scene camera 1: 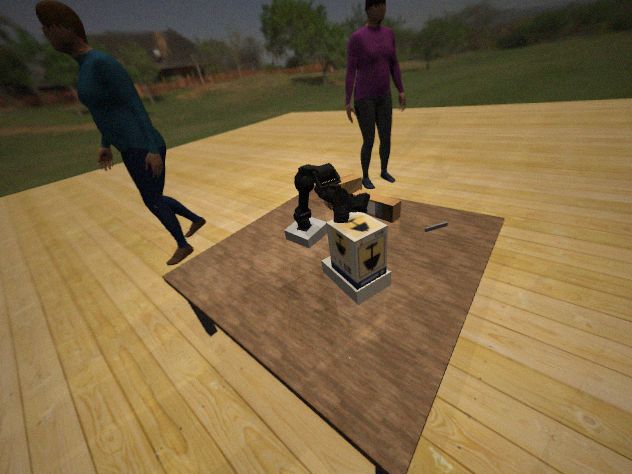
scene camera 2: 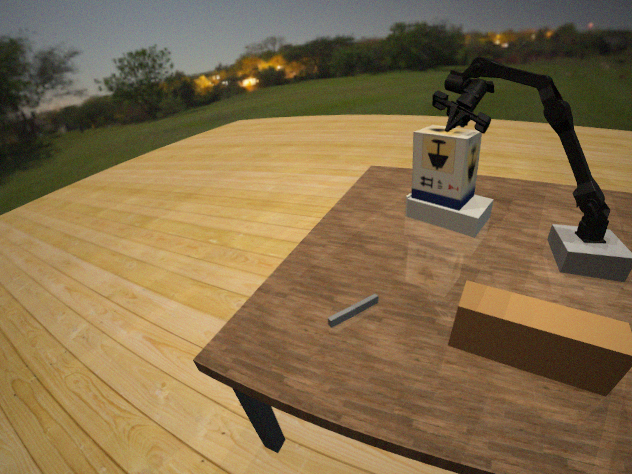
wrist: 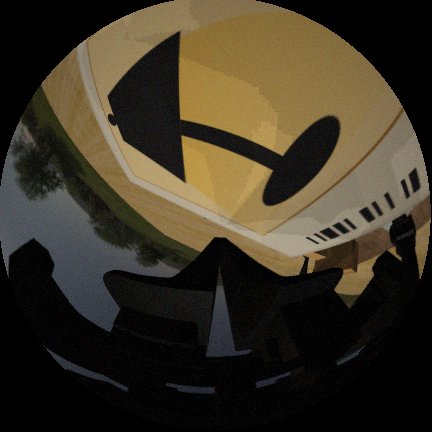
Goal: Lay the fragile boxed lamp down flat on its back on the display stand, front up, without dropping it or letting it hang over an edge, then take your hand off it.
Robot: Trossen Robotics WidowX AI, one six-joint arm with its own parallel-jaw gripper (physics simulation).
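Pixels of known places: gripper, between the fingertips: [scene camera 1: 366, 211] [scene camera 2: 446, 130] [wrist: 218, 242]; arm's base, origin of its link: [scene camera 1: 304, 227] [scene camera 2: 589, 237].
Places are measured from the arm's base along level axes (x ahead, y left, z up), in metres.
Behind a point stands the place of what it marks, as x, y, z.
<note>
The boxed lamp [scene camera 1: 372, 257] @(0.491, -0.266, 0.122) [scene camera 2: 441, 176] @(0.435, -0.152, 0.102) [wrist: 225, 80] is a white box with yellow lamp pictures and a blue band along its bottom. It stands upright on the low grey-white display stand [scene camera 1: 375, 286] @(0.503, -0.270, -0.020) [scene camera 2: 444, 218] @(0.415, -0.124, -0.031). A lamp picture also shows on its top face, and it fills much of the wrist view. My gripper [scene camera 2: 448, 129] @(0.430, -0.154, 0.245) [wrist: 218, 242] @(0.430, -0.154, 0.245) is shut and empty, tilted with its fingertips at or just above the box's top. I cannot tell whether they touch it. In scene camera 1 the fingertips are hard to make out.
The arm's base block [scene camera 1: 306, 237] @(0.059, -0.076, -0.008) [scene camera 2: 587, 261] @(0.046, 0.093, -0.019) stands beside the display stand on the brown table [scene camera 1: 306, 316] @(0.298, -0.479, -0.066) [scene camera 2: 387, 357] @(0.555, 0.407, -0.066). A long brown carton [scene camera 1: 392, 210] @(0.410, 0.289, 0.014) [scene camera 2: 536, 334] @(0.303, 0.406, 0.032) and a grey bar [scene camera 1: 436, 226] @(0.642, 0.291, -0.048) [scene camera 2: 353, 310] @(0.641, 0.307, -0.048) lie on the table. Two people stand beyond it in scene camera 1.
</note>
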